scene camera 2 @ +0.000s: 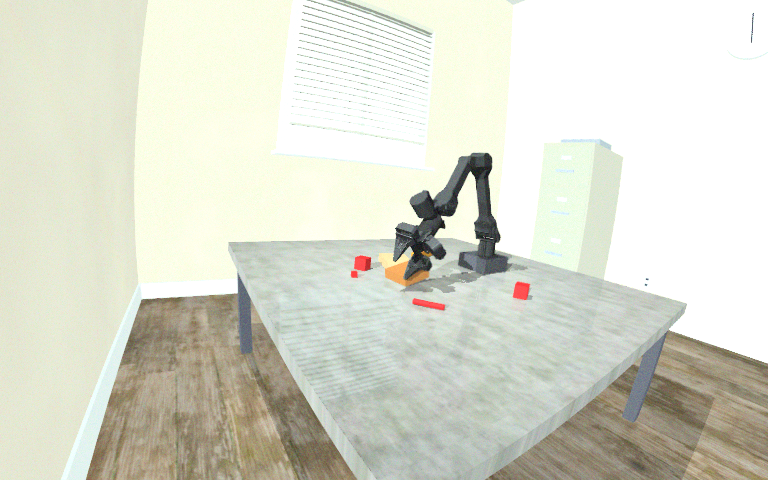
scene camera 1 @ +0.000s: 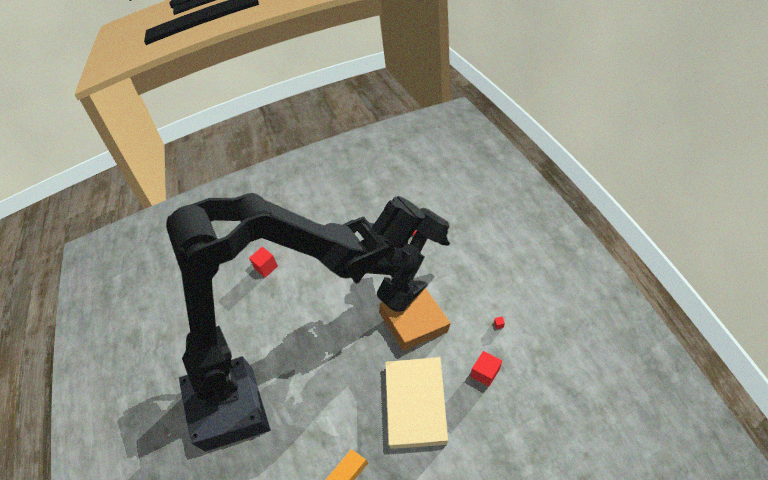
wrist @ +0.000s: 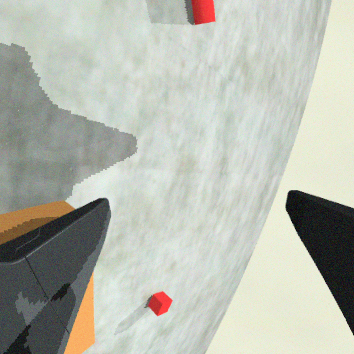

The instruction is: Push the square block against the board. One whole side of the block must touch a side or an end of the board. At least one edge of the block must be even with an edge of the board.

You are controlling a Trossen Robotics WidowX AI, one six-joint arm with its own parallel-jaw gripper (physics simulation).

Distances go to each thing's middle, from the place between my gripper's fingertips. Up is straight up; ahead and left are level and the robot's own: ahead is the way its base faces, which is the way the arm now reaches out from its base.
Now: hand 80 mm past the square block [scene camera 1: 422,320], 80 mm to the left of it and 30 mm above it. Round my hand: pale tan board [scene camera 1: 415,398] (140 mm behind, 240 mm to the right, 40 mm below).
